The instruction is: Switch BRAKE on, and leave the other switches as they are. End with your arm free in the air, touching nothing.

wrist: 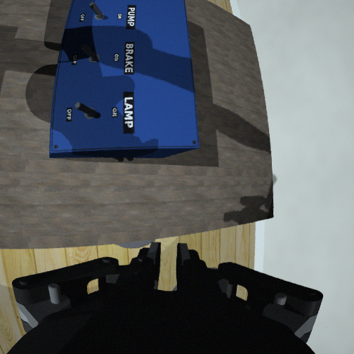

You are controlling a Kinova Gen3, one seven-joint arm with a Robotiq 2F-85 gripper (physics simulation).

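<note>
A blue switch box lies in the upper left of the wrist view. Its BRAKE lever, in shadow, tilts toward its OFF label. The LAMP lever and the PUMP lever also tilt toward OFF. My gripper is at the bottom of the view, apart from the box and the levers. Its fingers are drawn in almost together, with a narrow gap and nothing held between them.
The box rests on a brown wood-grain table top. The table's near edge runs across the view just above the fingertips, and its right edge is beside a pale surface. A light plank floor shows below. Shadows of the arm fall on the box and table.
</note>
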